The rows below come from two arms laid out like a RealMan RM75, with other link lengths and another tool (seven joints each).
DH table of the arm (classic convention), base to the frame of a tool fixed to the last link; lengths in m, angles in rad. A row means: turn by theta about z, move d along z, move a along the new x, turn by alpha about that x. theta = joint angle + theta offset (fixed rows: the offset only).
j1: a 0  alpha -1.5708  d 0.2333  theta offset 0
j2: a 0  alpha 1.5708  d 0  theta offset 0
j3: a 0  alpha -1.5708  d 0.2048  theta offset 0
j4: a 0  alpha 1.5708  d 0  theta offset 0
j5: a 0  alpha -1.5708  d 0.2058  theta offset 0
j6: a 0  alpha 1.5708  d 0  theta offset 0
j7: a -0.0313  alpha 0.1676  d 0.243  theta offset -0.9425
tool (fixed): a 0  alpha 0  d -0.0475  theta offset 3.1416
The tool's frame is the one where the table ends.
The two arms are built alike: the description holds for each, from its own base.
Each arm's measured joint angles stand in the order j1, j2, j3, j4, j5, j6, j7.
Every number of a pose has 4 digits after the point. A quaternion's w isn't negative.
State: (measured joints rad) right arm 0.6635 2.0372 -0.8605 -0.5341 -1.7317 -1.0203 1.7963; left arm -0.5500 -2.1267 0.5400 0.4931 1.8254 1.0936 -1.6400
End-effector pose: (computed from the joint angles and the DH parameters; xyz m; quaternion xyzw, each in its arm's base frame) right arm 0.1672 0.4121 -0.0156 -0.0172 -0.8936 -0.4301 0.1273; left arm -0.2260 0.3658 -0.0364 -0.8054 0.4546 0.1513 0.3489
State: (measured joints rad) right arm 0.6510 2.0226 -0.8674 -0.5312 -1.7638 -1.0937 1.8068; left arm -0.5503 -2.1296 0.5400 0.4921 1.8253 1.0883 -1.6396
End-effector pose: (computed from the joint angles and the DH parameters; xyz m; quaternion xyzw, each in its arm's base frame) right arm 0.1693 0.3985 -0.0189 -0.0084 -0.9076 -0.3988 0.1310; left arm -0.2261 0.3659 -0.0376 -0.8063 0.4530 0.1520 0.3486
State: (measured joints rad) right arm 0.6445 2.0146 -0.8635 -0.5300 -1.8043 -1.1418 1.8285; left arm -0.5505 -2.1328 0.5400 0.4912 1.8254 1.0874 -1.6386
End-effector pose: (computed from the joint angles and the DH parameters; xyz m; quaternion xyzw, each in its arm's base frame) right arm 0.1725 0.3891 -0.0216 -0.0090 -0.9180 -0.3748 0.1297; left arm -0.2255 0.3654 -0.0391 -0.8068 0.4527 0.1508 0.3484
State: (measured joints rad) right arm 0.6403 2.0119 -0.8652 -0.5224 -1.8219 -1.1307 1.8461; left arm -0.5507 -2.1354 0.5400 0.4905 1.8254 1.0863 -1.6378
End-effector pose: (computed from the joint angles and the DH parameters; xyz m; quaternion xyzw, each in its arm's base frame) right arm 0.1791 0.3882 -0.0237 -0.0201 -0.9203 -0.3720 0.1194; left arm -0.2251 0.3651 -0.0402 -0.8072 0.4524 0.1500 0.3482
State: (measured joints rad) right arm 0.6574 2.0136 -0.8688 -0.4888 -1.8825 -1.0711 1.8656; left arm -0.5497 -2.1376 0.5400 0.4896 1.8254 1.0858 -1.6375
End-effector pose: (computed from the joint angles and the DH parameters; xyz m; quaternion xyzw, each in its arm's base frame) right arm 0.1916 0.3900 -0.0354 -0.0305 -0.9260 -0.3670 0.0834; left arm -0.2250 0.3645 -0.0413 -0.8080 0.4515 0.1492 0.3479
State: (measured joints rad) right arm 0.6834 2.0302 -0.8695 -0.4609 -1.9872 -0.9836 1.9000; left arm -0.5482 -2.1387 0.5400 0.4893 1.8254 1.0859 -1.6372
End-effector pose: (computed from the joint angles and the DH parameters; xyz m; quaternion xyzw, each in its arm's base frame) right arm 0.2056 0.3918 -0.0527 -0.0353 -0.9317 -0.3603 0.0311; left arm -0.2253 0.3639 -0.0418 -0.8085 0.4509 0.1489 0.3477
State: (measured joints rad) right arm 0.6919 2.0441 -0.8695 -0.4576 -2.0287 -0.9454 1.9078; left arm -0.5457 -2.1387 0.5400 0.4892 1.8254 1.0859 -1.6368
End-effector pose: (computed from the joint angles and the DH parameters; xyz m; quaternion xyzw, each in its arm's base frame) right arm 0.2096 0.3924 -0.0601 -0.0320 -0.9324 -0.3598 0.0113; left arm -0.2262 0.3634 -0.0418 -0.8090 0.4500 0.1494 0.3474
